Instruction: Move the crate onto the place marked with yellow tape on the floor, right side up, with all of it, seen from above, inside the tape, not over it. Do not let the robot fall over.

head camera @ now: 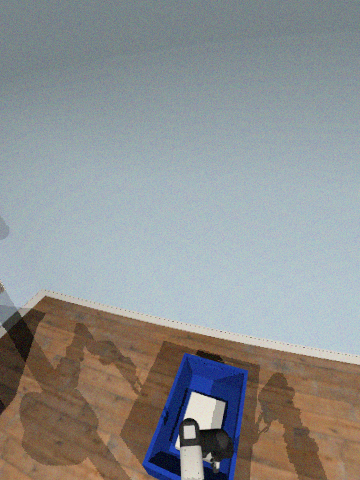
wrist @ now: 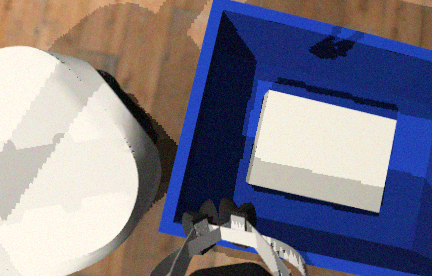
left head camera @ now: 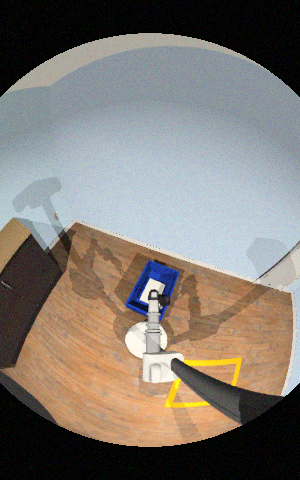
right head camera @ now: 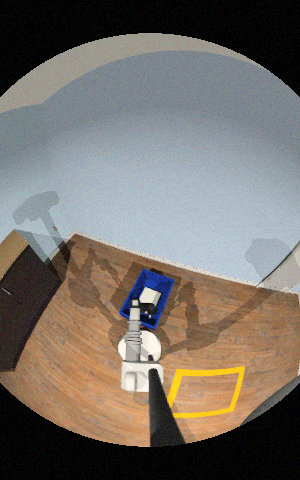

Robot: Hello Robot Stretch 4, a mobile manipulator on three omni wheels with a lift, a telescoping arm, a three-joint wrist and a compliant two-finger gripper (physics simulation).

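Pixels of known places: gripper, fingertip midpoint: [head camera: 214,463] [wrist: 219,214] [left head camera: 158,306]; robot's base at its link origin: [left head camera: 145,338] [right head camera: 140,347].
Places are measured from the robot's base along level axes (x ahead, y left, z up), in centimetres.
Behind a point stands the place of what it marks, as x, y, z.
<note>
The blue crate [head camera: 200,382] @[81.6, -9.2, -1.0] [left head camera: 161,272] @[82.2, -18.5, 3.8] [right head camera: 157,280] @[82.1, -18.7, 5.2] [wrist: 192,125] @[29.3, 1.7, 19.2] stands upright on the floor near the wall, with a white block [head camera: 202,410] @[62.9, -8.1, 4.3] [left head camera: 156,286] @[62.6, -11.7, 4.4] [wrist: 325,135] @[57.1, -3.6, 4.3] inside. My gripper [head camera: 214,460] @[31.3, -8.7, 38.7] [wrist: 219,214] @[31.3, -8.7, 38.7] is over the crate's near end. In the wrist view its fingertips are close together, just inside the corner of the crate's rim, and no wall shows between them. Their height over the crate is hard to tell. The yellow tape outline [left head camera: 215,361] @[-41.8, -83.7, -2.7] [right head camera: 210,371] @[-40.1, -77.3, -2.7] lies on the floor at the lower right, apart from the crate; a dark mast part covers some of it in the left head view.
My white round base [left head camera: 137,340] @[-1.0, 8.3, 18.7] [right head camera: 150,345] @[3.4, -10.3, 18.7] [wrist: 70,150] @[8.9, 1.0, 18.7] is close to the crate's near end. A dark cabinet [left head camera: 25,290] @[21.2, 132.1, 42.8] [right head camera: 27,295] @[25.4, 130.6, 41.2] stands at the left. The pale blue wall [head camera: 190,225] @[123.7, -8.4, 93.9] runs behind the crate. A whitish door-like panel [left head camera: 285,267] @[52.7, -201.4, 56.7] is at the right.
</note>
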